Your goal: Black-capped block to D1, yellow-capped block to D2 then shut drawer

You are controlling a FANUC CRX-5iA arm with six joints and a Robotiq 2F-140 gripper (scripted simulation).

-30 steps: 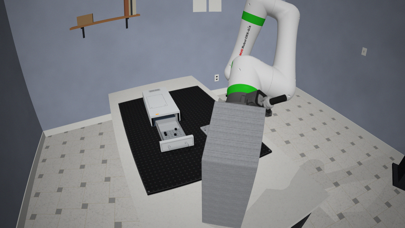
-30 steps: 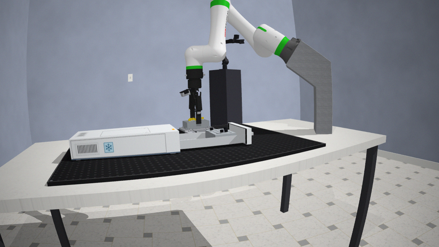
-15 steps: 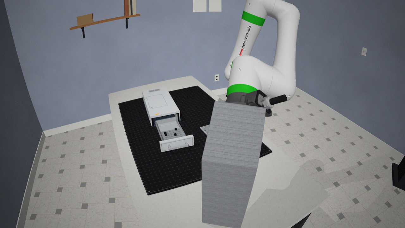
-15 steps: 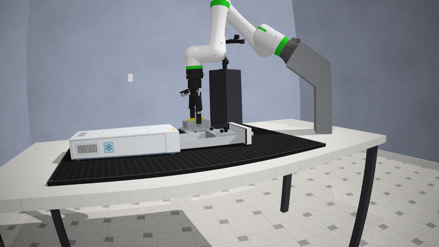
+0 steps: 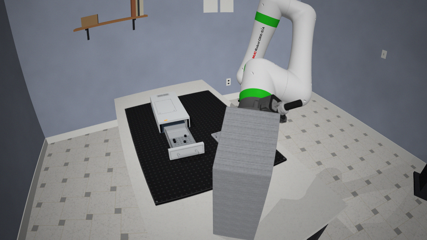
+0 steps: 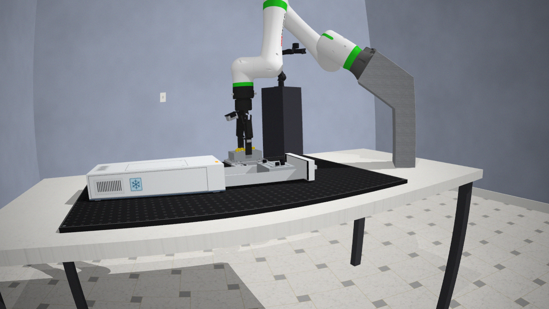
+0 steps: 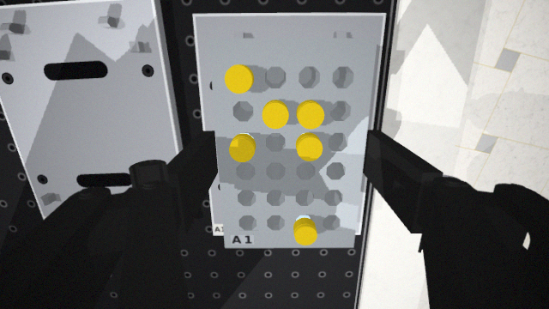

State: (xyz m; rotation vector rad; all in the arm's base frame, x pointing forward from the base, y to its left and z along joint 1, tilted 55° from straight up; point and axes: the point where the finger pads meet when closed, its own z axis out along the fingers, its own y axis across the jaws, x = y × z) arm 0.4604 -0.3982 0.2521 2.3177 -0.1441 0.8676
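The cooling block lies 30 mm below my hand. The rest, counted from my hand: drawer 340 mm to the left, 220 mm ahead, 20 mm below; white cooler 390 mm ahead, 260 mm to the left, 20 mm below; grey plate 130 mm to the left, 60 mm below, 60 mm ahead.
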